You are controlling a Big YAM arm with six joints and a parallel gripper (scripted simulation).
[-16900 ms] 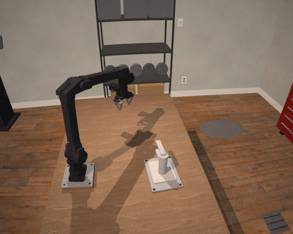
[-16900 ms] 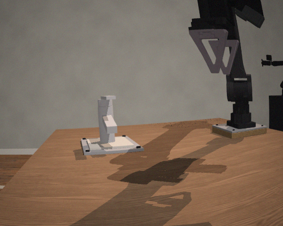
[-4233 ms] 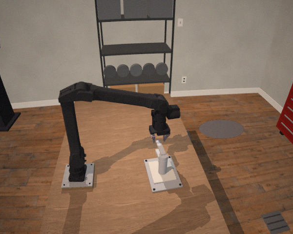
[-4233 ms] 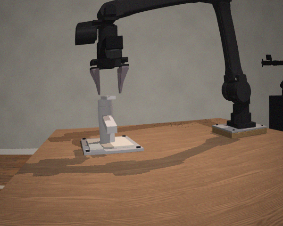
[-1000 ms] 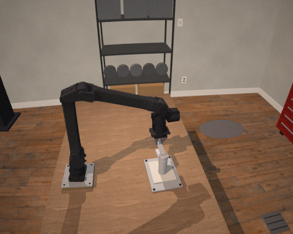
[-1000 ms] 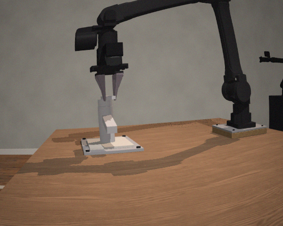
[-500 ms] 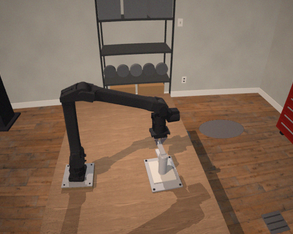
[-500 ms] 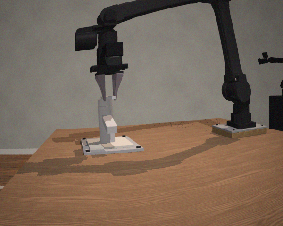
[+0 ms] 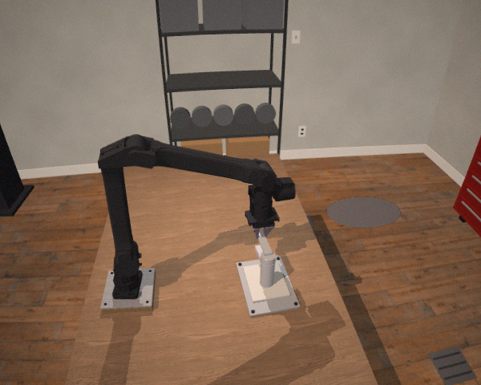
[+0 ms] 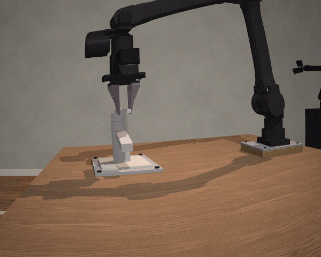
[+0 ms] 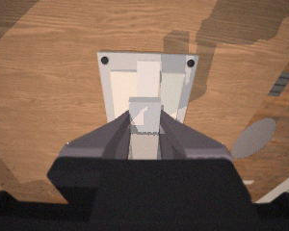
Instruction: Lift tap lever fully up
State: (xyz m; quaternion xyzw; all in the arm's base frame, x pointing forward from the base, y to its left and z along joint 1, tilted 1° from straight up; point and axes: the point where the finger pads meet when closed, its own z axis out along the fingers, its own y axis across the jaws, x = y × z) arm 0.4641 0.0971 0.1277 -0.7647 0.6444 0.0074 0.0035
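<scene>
Now: the lever 30 mm to the right of my hand and 10 mm ahead of it. Also, from my hand: white tap (60 mm to the right, 50 mm below, 10 mm ahead).
</scene>
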